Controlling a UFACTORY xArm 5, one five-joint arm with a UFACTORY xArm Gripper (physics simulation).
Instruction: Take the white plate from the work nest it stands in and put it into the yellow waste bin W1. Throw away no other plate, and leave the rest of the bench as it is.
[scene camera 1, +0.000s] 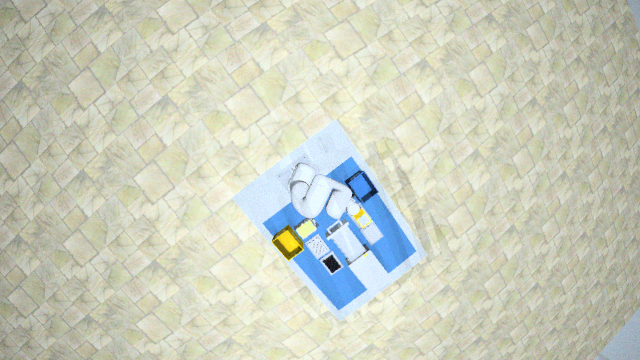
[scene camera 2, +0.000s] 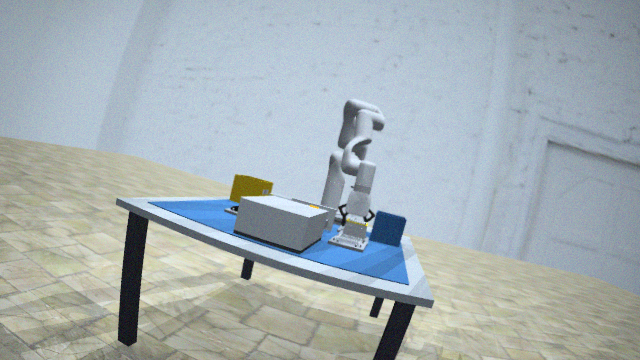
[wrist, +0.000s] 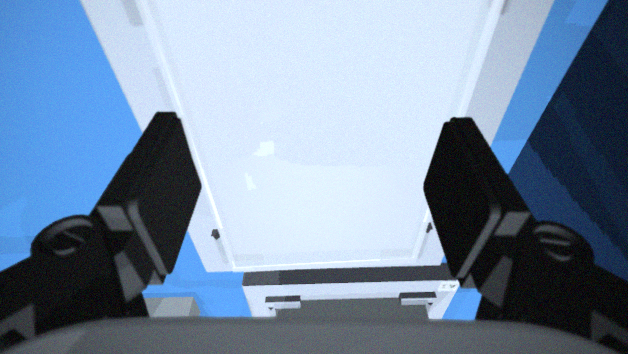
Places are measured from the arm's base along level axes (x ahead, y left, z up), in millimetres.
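Pixels of known places: gripper, between the fingertips: (wrist: 314, 151).
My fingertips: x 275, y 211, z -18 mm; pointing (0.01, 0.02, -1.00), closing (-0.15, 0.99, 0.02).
Behind a point stands the place of what it marks.
The white plate (scene camera 1: 364, 220) @[x 470, y 270, z 40 mm] (scene camera 2: 357, 230) @[x 511, y 285, z 10 mm] (wrist: 320, 75) is level between my fingers, with yellow around it in scene camera 1. In the wrist view a pale border (wrist: 114, 50) @[x 254, y 151, z -24 mm] with small dark marks frames it; how far its underside stands above the nest cannot be told. My gripper (scene camera 2: 356, 220) @[x 275, y 211, z -17 mm] (wrist: 314, 151) @[x 275, y 211, z -17 mm] points down and is shut on the plate, one black finger against each long side near one end. The yellow waste bin W1 (scene camera 1: 288, 243) @[x 377, y -291, z -32 mm] (scene camera 2: 250, 188) @[x 433, y -235, z 42 mm] stands at the other side of the bench; what lies inside cannot be made out.
A blue bin (scene camera 1: 361, 186) @[x 262, y 376, z -32 mm] (scene camera 2: 388, 228) @[x 333, y 374, z 31 mm] stands close beside the gripper. A large white device (scene camera 1: 347, 241) @[x 577, y 95, z -18 mm] (scene camera 2: 280, 220) @[x 1006, y 188, z 37 mm] stands between plate and yellow bin. A pale yellow block (scene camera 1: 306, 228) @[x 323, y -114, z 20 mm], a white rack (scene camera 1: 317, 246) @[x 495, y -115, z -13 mm] and a black-topped tray (scene camera 1: 331, 263) @[x 669, y -89, z -13 mm] stand near the yellow bin.
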